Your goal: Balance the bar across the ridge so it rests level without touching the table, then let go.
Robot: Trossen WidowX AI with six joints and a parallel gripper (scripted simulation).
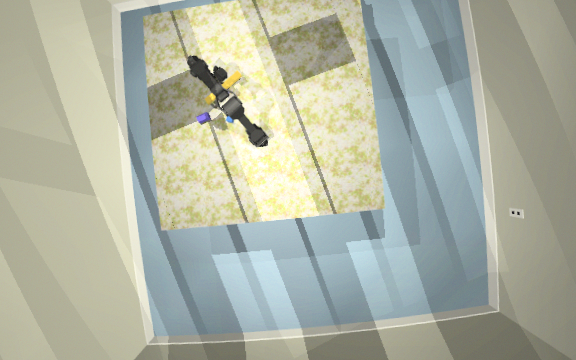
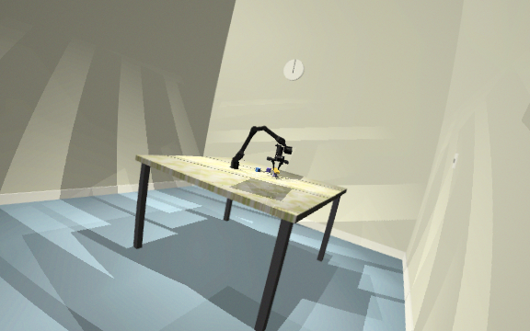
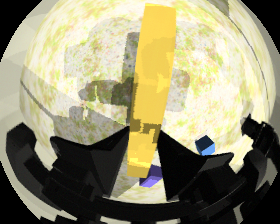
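Right now the yellow bar is 20 mm ahead of my gripper tip and 20 mm to the right of it. From my gripper tip the other things lie so: purple block 120 mm behind, 110 mm to the left, 30 mm below; then small blue cube 150 mm behind, 40 mm to the right, 30 mm below.
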